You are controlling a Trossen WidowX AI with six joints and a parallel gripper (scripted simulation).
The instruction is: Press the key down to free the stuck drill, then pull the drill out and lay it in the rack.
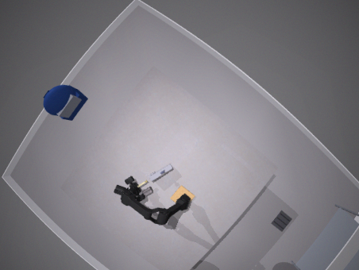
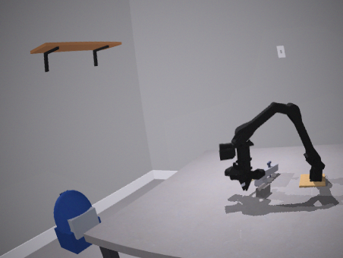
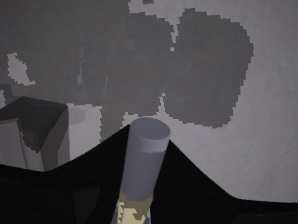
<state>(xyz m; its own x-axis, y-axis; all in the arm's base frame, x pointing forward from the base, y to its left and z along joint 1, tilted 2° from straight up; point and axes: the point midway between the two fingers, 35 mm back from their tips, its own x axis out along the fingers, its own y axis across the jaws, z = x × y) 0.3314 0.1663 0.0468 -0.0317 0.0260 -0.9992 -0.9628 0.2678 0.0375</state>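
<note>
The rack is 8 cm behind my gripper tip, 2 cm to the right of it and 1 cm below it. From my gripper tip the other things lie so: blue key 6 cm behind, 22 cm to the right, 3 cm above; then pale fixture 5 cm behind, 20 cm to the right, 1 cm above; then drill 1 cm behind, 4 cm to the right, 3 cm above.
</note>
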